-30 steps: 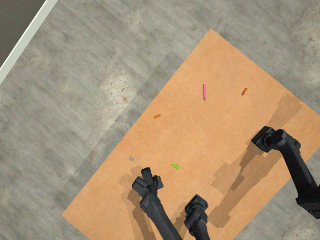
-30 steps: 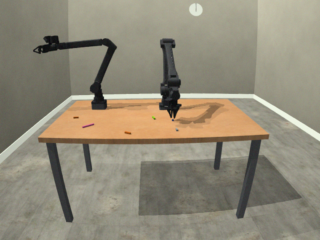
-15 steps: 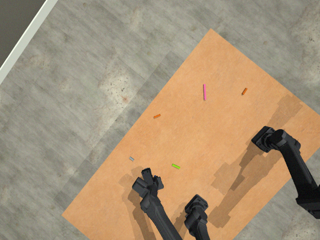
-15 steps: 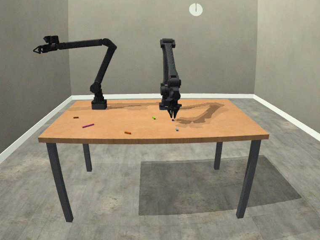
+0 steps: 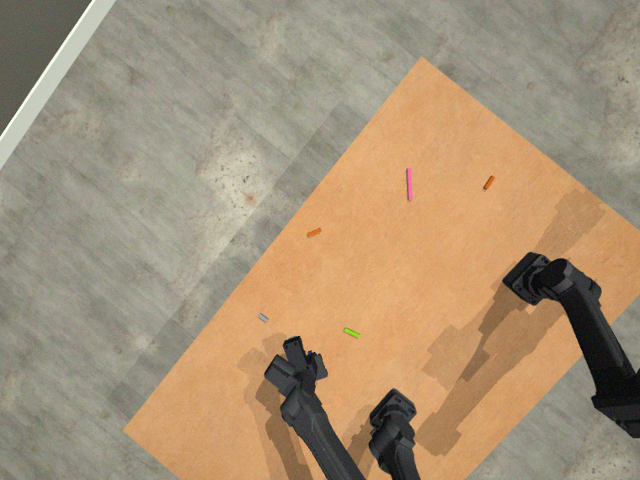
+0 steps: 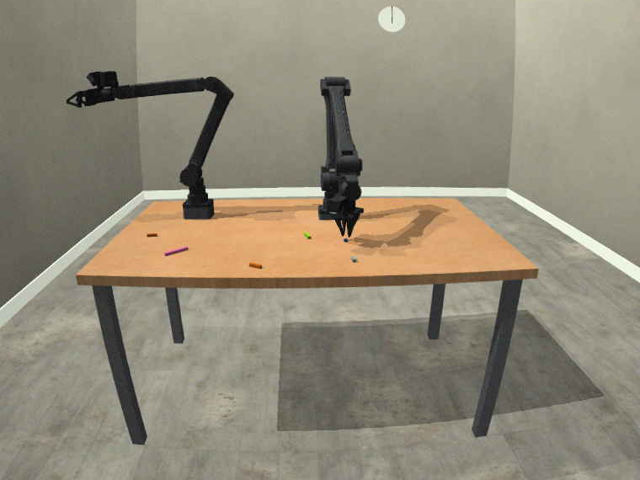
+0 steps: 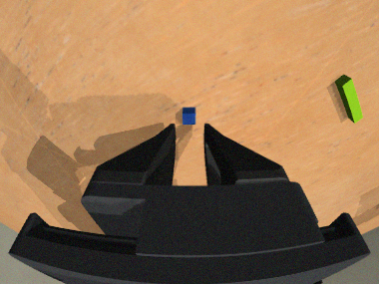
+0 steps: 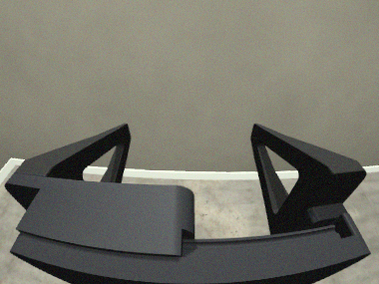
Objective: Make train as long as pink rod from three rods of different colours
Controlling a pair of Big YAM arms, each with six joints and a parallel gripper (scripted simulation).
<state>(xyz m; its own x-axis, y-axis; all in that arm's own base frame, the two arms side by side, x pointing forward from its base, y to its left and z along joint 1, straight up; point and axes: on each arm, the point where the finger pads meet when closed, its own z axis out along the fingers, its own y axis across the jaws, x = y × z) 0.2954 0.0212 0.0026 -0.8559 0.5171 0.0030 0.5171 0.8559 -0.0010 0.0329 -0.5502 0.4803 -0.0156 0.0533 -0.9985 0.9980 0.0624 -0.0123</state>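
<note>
Now: left hand 20 mm above the blue rod. The rest, counted from my left hand: pink rod (130 mm ahead, 570 mm to the right, 20 mm below); lime rod (40 mm behind, 140 mm to the right, 20 mm below); grey rod (180 mm ahead, 20 mm to the left, 20 mm below).
</note>
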